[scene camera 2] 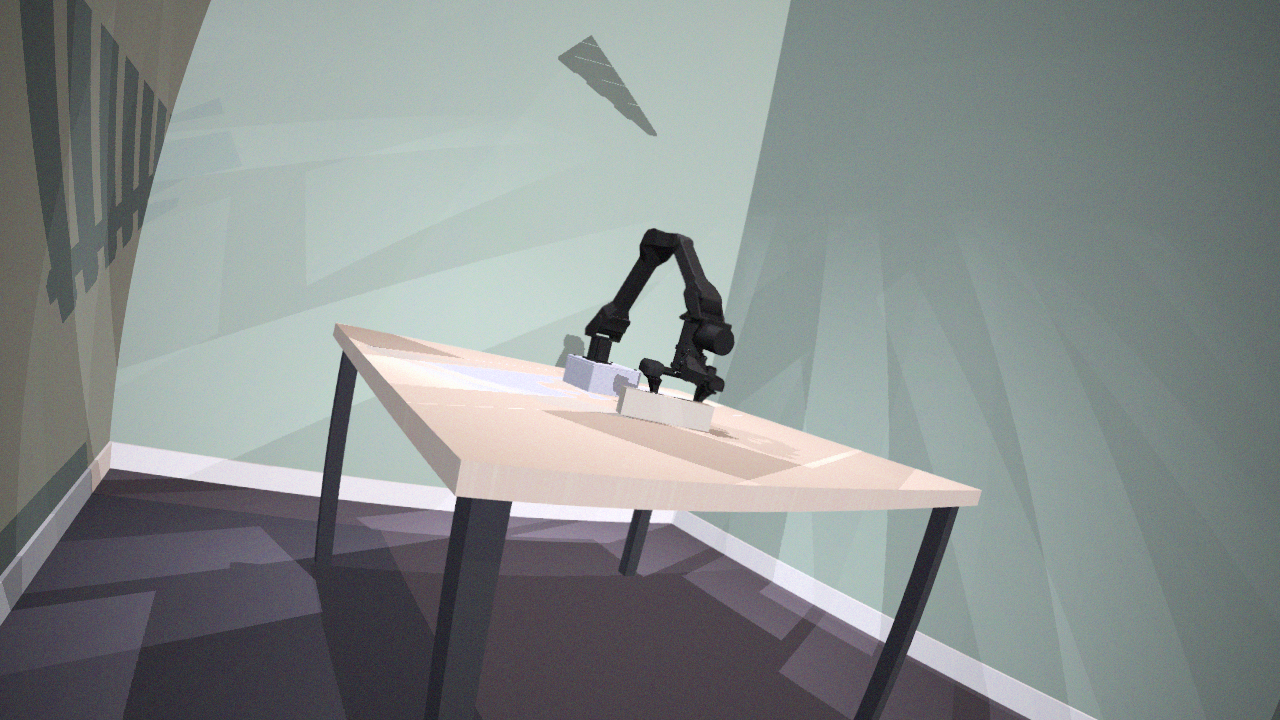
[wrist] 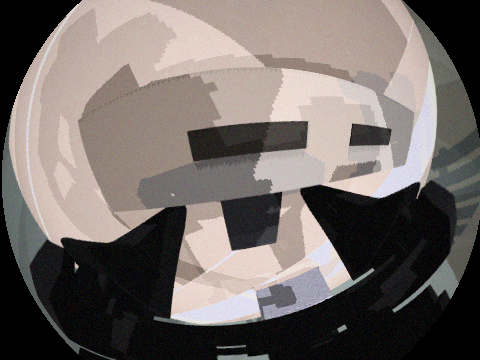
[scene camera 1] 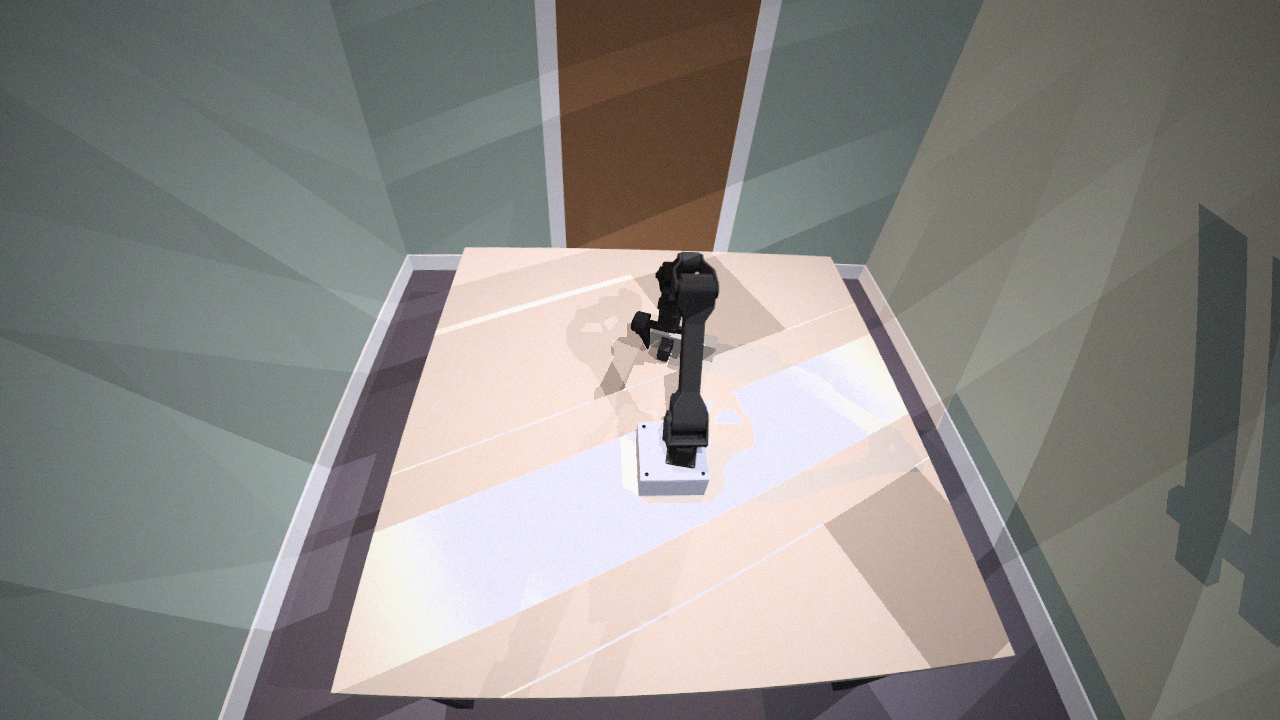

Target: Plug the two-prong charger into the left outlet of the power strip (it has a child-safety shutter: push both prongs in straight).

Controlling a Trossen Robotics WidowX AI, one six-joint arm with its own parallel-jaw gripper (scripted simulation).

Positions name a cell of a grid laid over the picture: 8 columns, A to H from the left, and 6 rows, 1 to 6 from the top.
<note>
My gripper (scene camera 2: E4) is open and holds nothing. Further things: a two-prong charger (wrist: E4).
My gripper is seen too in the wrist view (wrist: E4) and in scene camera 1 (scene camera 1: E3).
</note>
